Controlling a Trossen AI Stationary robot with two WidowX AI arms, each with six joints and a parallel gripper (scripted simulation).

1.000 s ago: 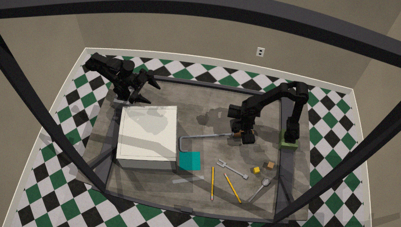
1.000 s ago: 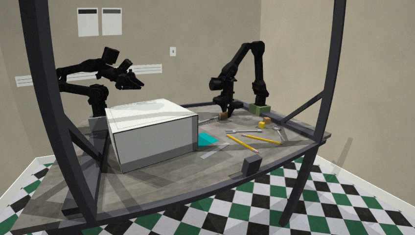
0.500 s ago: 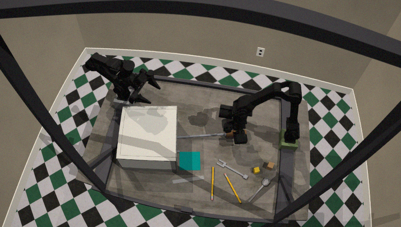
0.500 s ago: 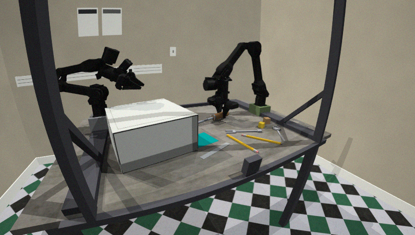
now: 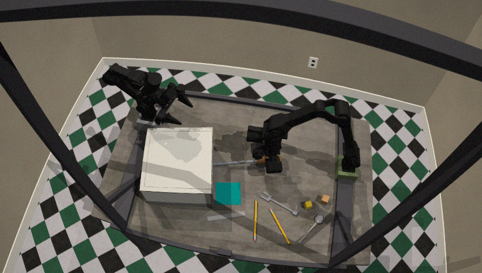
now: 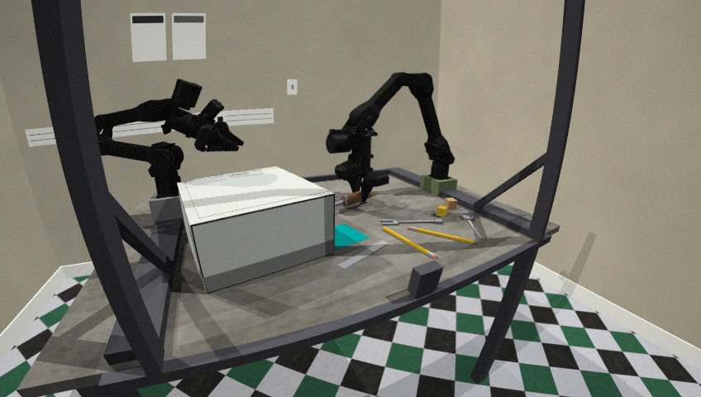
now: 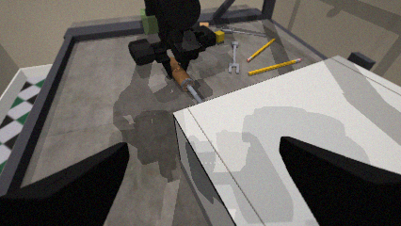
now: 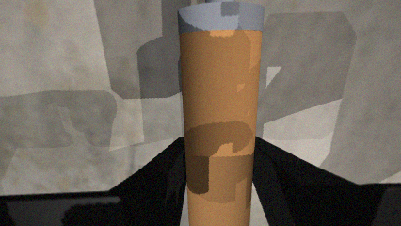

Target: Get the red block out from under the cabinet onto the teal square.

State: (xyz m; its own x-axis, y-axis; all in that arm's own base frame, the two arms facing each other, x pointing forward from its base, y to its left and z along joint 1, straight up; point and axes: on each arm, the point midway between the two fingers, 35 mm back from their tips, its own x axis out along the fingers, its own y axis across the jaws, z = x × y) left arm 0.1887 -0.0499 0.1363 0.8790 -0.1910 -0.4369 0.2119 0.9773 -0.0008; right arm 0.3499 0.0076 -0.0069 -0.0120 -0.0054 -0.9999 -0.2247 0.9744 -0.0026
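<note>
My right gripper is now 180 mm past the teal square, 130 mm to the right of it and 50 mm above it. The rest, counted from my right hand: tan cube 120 mm behind, 270 mm to the right, 30 mm below; yellow cube 160 mm behind, 200 mm to the right, 40 mm below; forked wrench 180 mm behind, 80 mm to the right, 40 mm below.
</note>
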